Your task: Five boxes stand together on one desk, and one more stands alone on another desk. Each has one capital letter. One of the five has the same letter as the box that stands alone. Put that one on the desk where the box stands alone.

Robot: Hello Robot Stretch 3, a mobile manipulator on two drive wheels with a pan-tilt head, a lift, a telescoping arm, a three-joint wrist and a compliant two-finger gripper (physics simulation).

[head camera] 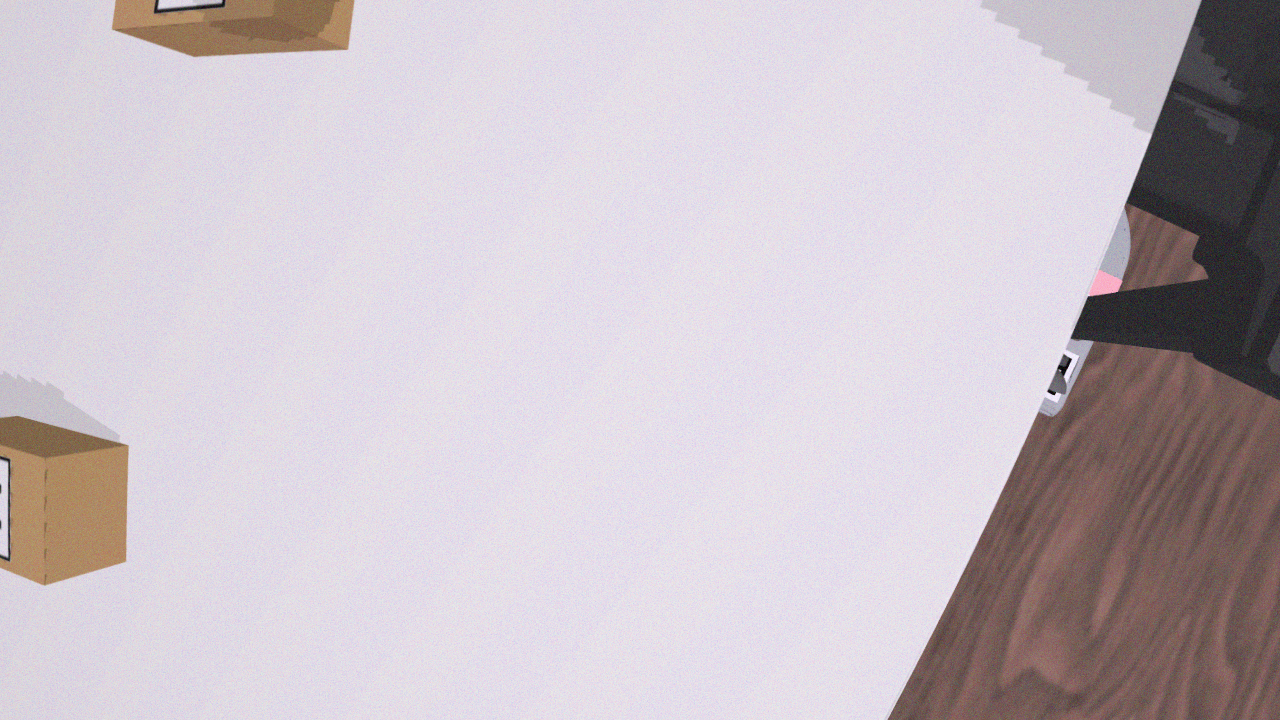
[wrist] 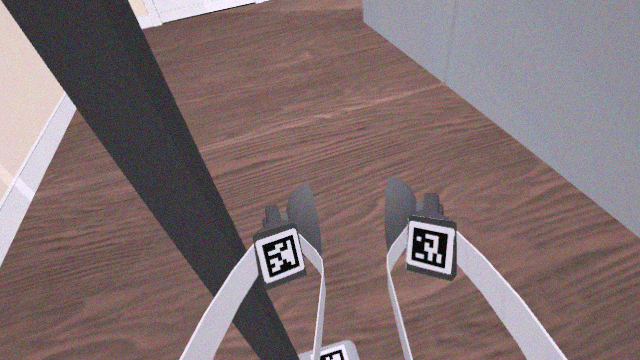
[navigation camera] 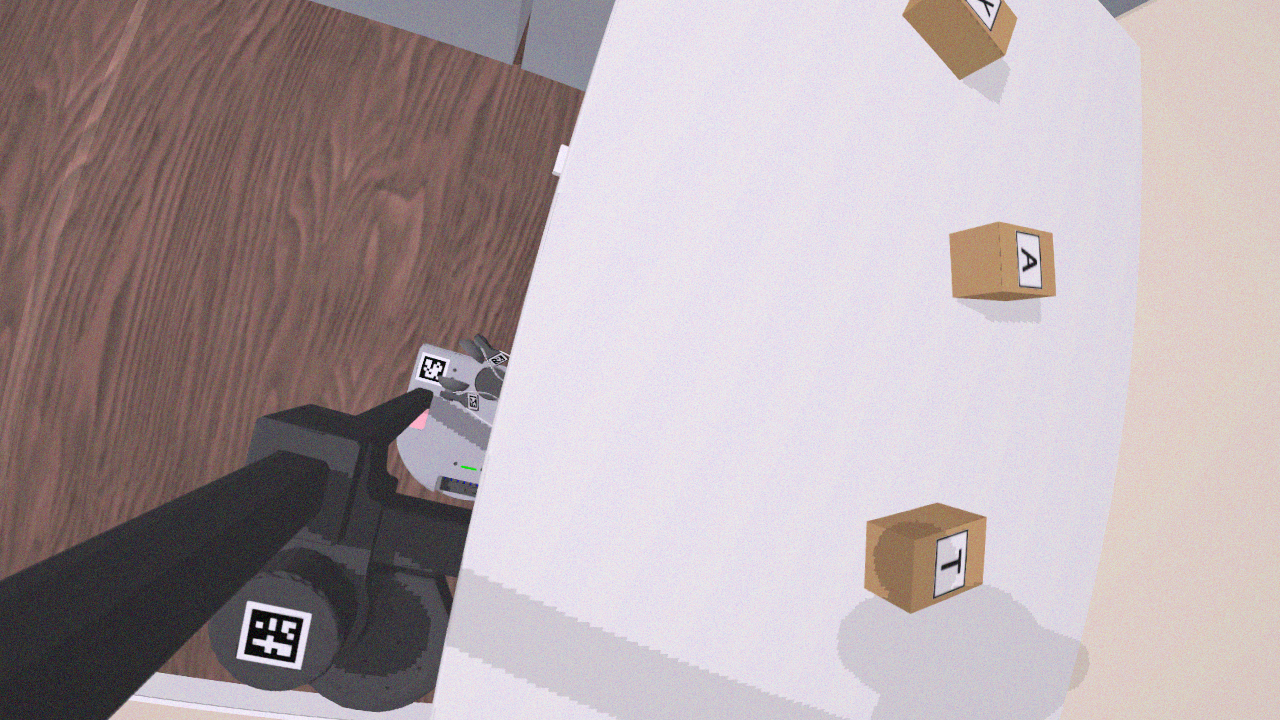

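Pixels of known places: gripper, fingertip midpoint: (head camera: 1036, 417) (navigation camera: 451, 359); robot's base, origin of the base link: (navigation camera: 490, 381).
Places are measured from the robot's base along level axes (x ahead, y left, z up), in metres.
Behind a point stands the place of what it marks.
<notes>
A white desk top (head camera: 626, 358) {x 0.067, y -0.119, z 0.951 m} (navigation camera: 760, 358) {x 0.100, y -0.144, z 0.951 m} bears cardboard boxes. In the navigation view, a box with the letter T (navigation camera: 913, 564) {x -0.018, y -0.293, z 1.000 m} stands at the lower right, a box with the letter A (navigation camera: 980, 264) {x 0.239, y -0.328, z 0.981 m} stands above it, and a third box (navigation camera: 957, 40) {x 0.451, y -0.271, z 0.975 m} is cut off at the top, its letter too cropped to read surely. In the head view, one box (head camera: 277, 35) {x 0.006, y -0.303, z 0.976 m} is cut by the top edge and another box (head camera: 85, 510) {x 0.242, y -0.327, z 0.977 m} by the left edge; their letters are unreadable. My gripper (navigation camera: 465, 365) {x 0.037, y 0.074, z 0.616 m} (wrist: 350, 206) {x 0.037, y 0.074, z 0.616 m} is open and empty, beside the desk, over the robot's base. The other desk is not identifiable.
Brown wood floor (head camera: 1118, 537) {x 0.159, y 0.346, z 0.001 m} (navigation camera: 223, 223) {x 0.186, y 0.725, z 0.001 m} (wrist: 300, 125) lies beside the desk. A grey panel (wrist: 525, 100) rises at the right in the wrist view. My dark mast (wrist: 150, 150) crosses its left side. A white door (wrist: 200, 7) shows behind. My base (navigation camera: 429, 465) {x -0.204, y 0.083, z 0.160 m} is partly under the desk edge.
</notes>
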